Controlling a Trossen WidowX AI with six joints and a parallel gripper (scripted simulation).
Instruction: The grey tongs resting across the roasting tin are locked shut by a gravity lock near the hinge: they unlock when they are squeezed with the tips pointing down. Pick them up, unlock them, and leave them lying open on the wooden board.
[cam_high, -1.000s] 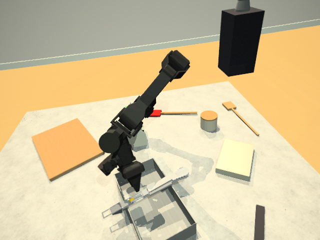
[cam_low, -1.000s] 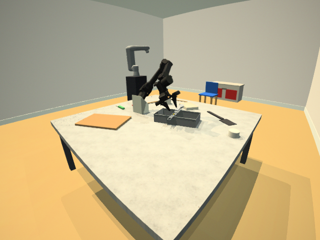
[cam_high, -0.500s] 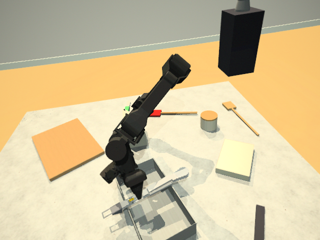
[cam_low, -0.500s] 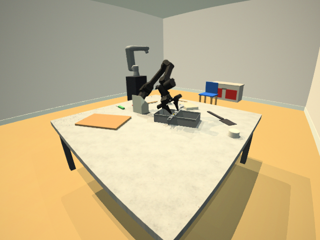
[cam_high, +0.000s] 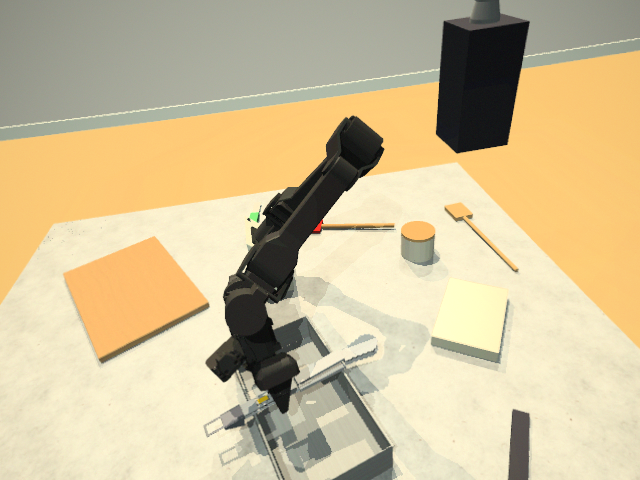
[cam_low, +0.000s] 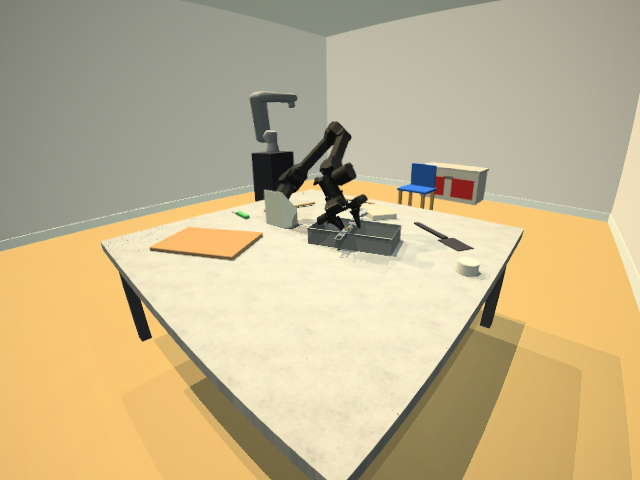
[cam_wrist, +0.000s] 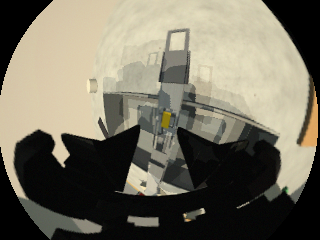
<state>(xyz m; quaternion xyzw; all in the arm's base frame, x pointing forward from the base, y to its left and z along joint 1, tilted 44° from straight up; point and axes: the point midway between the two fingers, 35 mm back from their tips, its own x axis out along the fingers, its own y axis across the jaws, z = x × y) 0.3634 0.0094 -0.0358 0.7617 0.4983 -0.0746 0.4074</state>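
The yellow lock piece lies 1 cm behind my gripper tip, 2 cm to the right of it and 2 cm above it. Round my gripper tip: dark spatula 22 cm ahead, 28 cm to the left, 5 cm below; then white puck 39 cm ahead, 4 cm to the left, 3 cm below; then roasting tin 2 cm behind, 4 cm to the left, 2 cm below.
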